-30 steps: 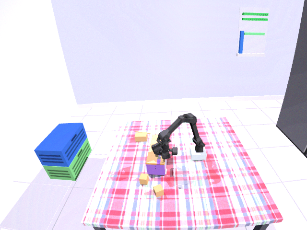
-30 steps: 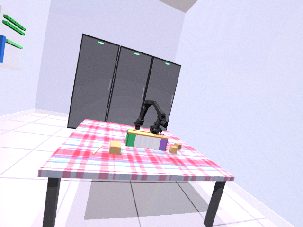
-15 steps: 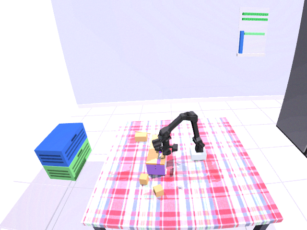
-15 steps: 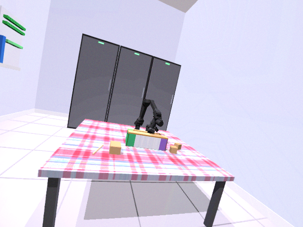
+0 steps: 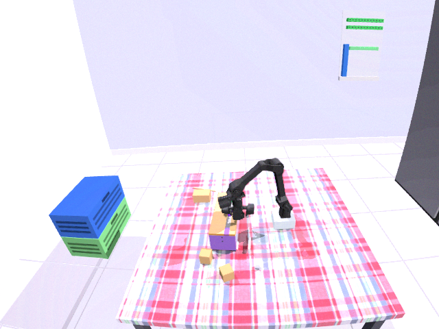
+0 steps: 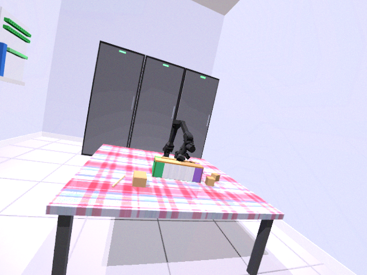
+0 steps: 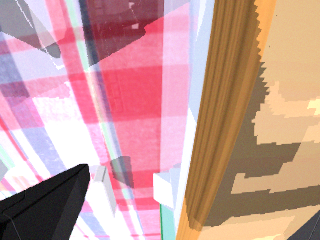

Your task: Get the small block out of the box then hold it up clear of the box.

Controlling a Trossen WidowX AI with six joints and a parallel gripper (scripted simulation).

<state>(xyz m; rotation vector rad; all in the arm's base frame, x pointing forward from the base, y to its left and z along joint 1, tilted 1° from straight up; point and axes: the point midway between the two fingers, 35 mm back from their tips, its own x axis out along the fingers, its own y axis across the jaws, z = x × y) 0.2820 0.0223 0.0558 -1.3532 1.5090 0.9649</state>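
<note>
Now: gripper tip 40 mm short of the long box, 20 mm above it and 10 mm to the right of it. Also, from my gripper tip: small purple block (50 mm ahead, 30 mm to the right); then thin stick (420 mm to the right, 250 mm ahead, 80 mm below).
</note>
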